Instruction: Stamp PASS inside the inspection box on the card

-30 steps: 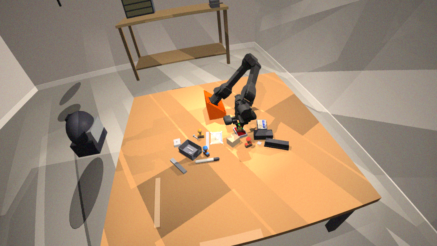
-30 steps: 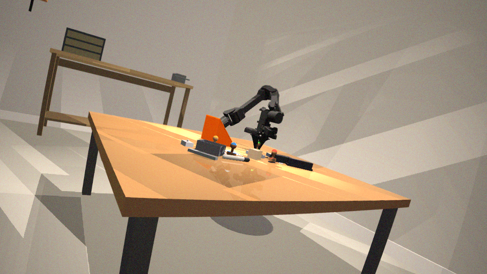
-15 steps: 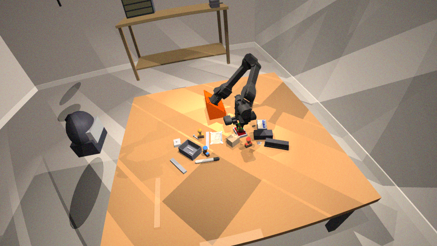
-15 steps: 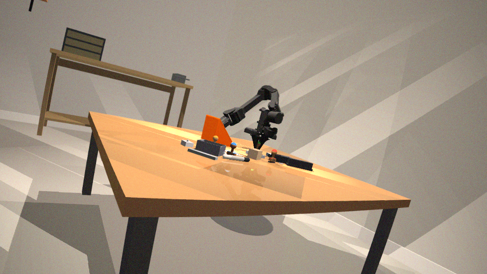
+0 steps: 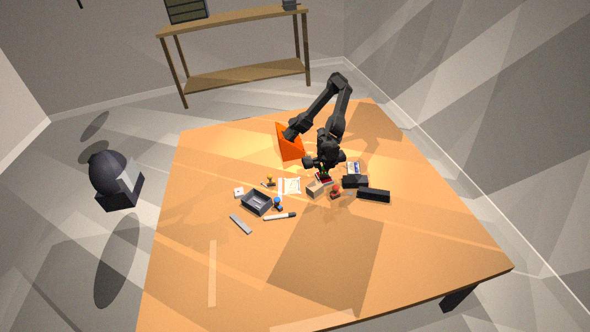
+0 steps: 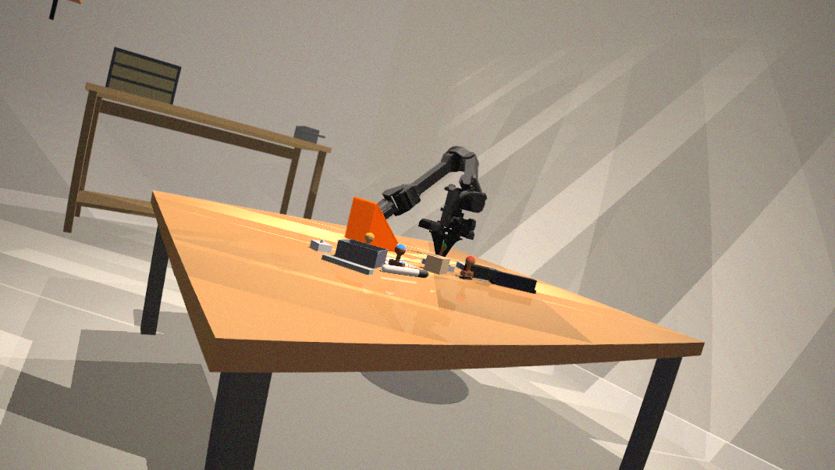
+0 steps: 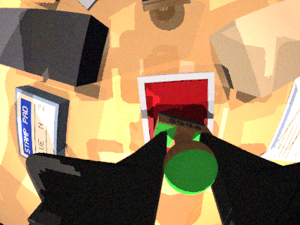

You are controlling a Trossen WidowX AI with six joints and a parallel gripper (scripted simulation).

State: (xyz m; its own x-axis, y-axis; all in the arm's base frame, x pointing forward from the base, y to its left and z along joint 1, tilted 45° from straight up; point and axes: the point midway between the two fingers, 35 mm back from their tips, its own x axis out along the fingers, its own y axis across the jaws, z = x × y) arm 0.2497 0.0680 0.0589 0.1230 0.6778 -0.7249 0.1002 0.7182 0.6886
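Right now my gripper tip is 3 cm above the red ink pad. Round my gripper tip: tan block (6 cm ahead, 7 cm to the right, 1 cm below); red-knobbed stamp (12 cm ahead, 2 cm below); green-knobbed stamp (right at my gripper tip).
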